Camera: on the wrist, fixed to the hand. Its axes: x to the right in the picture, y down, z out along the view.
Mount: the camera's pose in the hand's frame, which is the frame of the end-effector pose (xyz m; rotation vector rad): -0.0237 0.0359 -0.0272 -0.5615 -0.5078 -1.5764
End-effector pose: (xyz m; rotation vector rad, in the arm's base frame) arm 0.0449 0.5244 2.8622 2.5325 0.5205 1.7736
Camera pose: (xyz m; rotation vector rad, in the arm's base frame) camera 0.0223 0.4791 2.8573 1.2109 1.2028 0.5078
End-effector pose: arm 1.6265 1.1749 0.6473 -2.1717 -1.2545 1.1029
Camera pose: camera 1.6606 1.1373 0.6503 -0.4388 -2.8414 0.5219
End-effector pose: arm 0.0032 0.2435 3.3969 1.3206 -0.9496 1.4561
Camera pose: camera -0.0389 0.2563 3.3714 1.3750 -0.2728 -0.3361
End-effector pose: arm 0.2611 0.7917 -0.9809 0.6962 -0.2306 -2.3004
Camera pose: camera 0.3112 0.7825 -0.9813 0.1336 -0.7004 2.3390
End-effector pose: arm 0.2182 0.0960 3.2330 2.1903 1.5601 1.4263
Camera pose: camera 0.2224 0.0494 3.2531 0.4534 1.5911 0.5290
